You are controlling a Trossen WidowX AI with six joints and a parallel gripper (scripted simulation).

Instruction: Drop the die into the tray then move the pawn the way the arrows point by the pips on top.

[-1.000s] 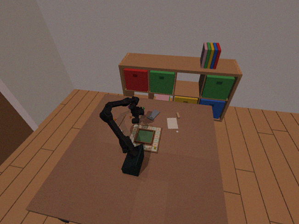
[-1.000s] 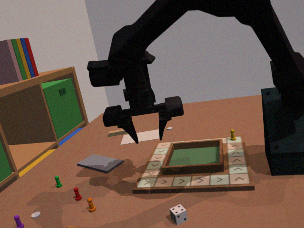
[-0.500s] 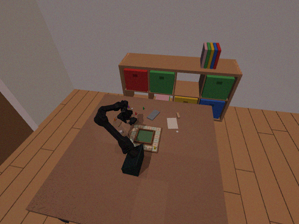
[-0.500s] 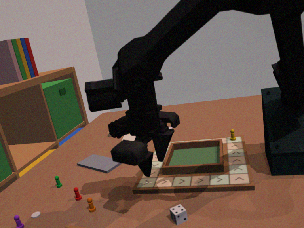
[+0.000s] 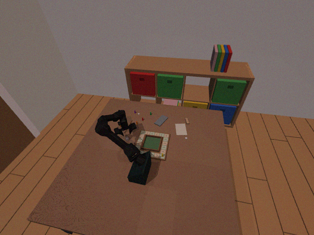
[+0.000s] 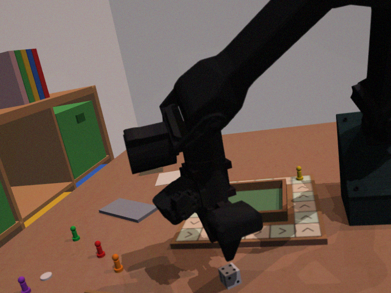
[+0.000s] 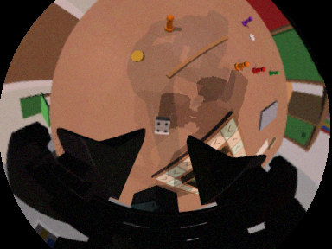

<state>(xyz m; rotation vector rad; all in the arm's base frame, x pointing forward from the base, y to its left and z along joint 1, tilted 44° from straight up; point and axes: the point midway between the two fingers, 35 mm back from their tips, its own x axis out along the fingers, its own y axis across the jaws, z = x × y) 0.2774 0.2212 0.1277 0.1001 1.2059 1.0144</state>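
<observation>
The white die lies 50 mm below my gripper tip and 10 mm behind it. The rest, counted from my gripper tip: red pawn 270 mm ahead, 60 mm to the right, 40 mm below; then purple pawn 360 mm ahead, 60 mm to the left, 40 mm below; then green tray floor 230 mm to the right, 50 mm below, 10 mm behind.
</observation>
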